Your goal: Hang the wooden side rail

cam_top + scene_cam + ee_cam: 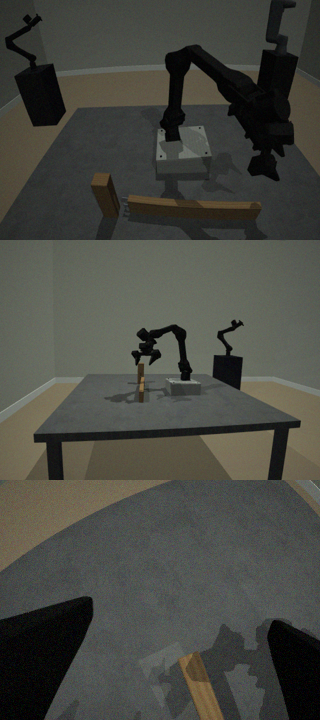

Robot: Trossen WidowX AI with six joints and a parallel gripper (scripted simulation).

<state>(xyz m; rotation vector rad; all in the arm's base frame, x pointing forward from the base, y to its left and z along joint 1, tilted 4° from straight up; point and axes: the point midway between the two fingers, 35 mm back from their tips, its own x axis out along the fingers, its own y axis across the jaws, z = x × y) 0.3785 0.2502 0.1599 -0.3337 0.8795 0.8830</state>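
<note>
Now: gripper tip 70 mm past the wooden headboard post, 500 mm to the left of it and 160 mm above it.
</note>
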